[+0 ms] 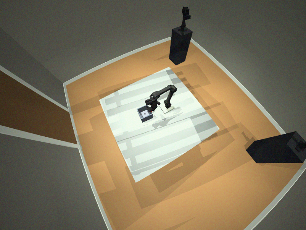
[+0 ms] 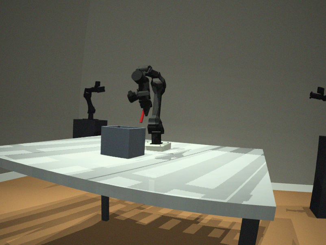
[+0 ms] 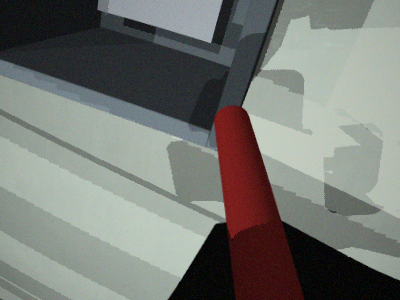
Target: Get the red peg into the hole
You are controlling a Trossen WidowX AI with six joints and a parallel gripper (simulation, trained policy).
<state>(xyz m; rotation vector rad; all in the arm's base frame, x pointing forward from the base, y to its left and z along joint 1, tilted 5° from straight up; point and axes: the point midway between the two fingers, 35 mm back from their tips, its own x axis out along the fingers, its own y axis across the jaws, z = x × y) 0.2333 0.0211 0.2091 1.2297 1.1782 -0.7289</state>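
Right now the pale plate is 150 mm below my gripper tip, 90 mm ahead of it and 80 mm to the right of it. The rest, counted from my gripper tip: red peg: 20 mm to the right.
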